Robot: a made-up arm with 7 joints.
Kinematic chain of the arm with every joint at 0, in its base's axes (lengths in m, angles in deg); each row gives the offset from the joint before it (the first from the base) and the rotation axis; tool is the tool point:
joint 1: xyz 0 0 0.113 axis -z
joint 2: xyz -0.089 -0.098 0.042 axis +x
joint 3: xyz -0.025 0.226 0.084 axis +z
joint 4: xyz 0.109 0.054 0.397 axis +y
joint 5: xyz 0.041 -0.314 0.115 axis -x
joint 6: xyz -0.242 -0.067 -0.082 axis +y
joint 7: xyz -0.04 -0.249 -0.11 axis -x
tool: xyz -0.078 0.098 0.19
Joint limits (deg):
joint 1: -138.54..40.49
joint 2: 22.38..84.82
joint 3: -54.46..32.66
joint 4: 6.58..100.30
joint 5: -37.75..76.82
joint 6: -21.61..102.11
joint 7: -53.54..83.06
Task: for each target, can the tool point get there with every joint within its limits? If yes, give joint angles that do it. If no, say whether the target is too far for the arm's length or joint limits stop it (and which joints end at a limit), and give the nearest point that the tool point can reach.
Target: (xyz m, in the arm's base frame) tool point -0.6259 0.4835 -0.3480
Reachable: no: joint limits stop it (at a limit: joint 1, joint 2, joint 4, joint 5, joint 6, joint 7) | nearest point -0.7028 -0.0074 -0.0306 | short by 0.590 m
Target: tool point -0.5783 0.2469 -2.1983
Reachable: no: too far | nearest point -0.6110 -0.3274 -0.3196 | short by 1.965 m
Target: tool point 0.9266 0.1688 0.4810
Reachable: yes | joints -77.49 71.00 19.19 77.94 67.17 17.95 -7.62
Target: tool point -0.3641 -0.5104 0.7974
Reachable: yes | joints 9.97 28.30 -25.19 74.49 0.60 4.84 51.10
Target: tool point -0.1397 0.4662 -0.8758
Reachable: no: joint limits stop it (at a limit: joint 1, joint 2, joint 4, joint 6, joint 7) | nearest point 0.2887 0.5948 -0.2724 | short by 0.751 m
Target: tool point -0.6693 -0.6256 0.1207
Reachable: yes | joints 22.74 71.97 -30.67 57.52 -28.25 40.93 -21.00
